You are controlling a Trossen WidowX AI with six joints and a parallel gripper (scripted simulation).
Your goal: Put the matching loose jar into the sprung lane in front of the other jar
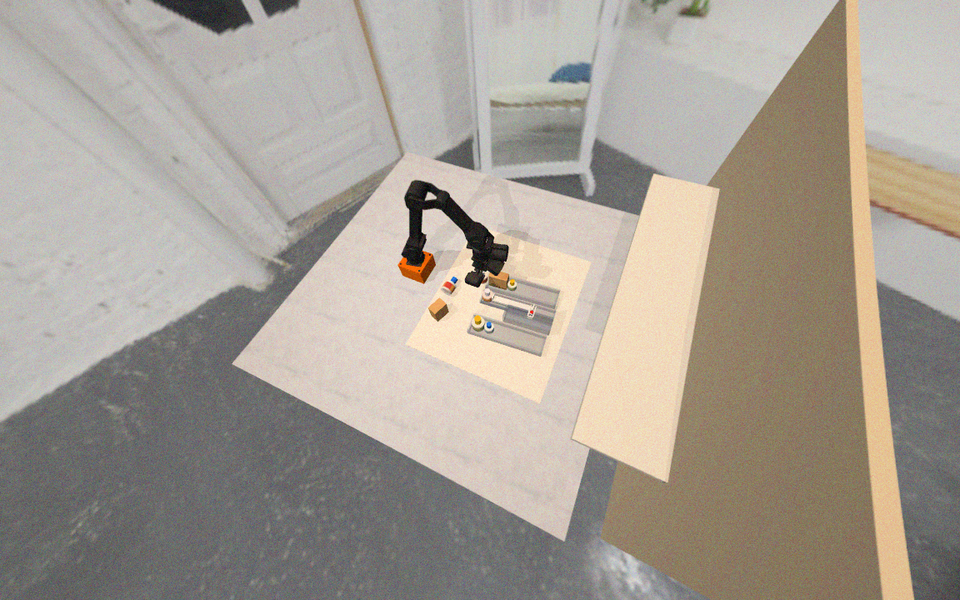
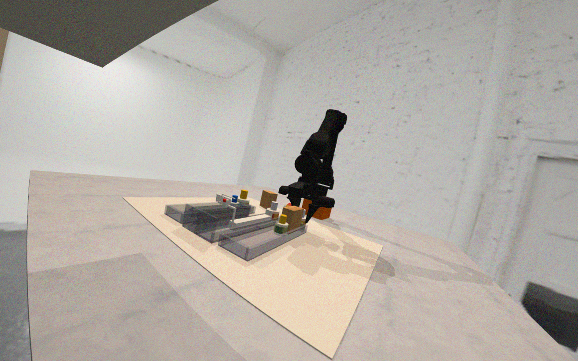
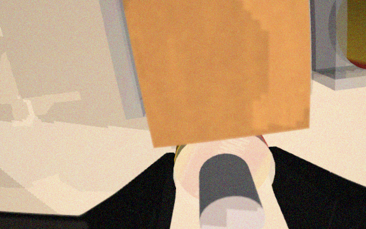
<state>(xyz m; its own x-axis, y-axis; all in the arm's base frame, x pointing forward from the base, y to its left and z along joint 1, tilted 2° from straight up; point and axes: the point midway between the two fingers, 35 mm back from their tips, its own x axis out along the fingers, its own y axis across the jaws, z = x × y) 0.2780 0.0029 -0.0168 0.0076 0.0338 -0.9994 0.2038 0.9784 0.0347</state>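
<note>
My gripper tip is 7 cm short of the brown box, 2 cm below it and 1 cm to the left of it. Also, from my gripper tip: sprung lane 19 cm ahead, 13 cm to the right.
</note>
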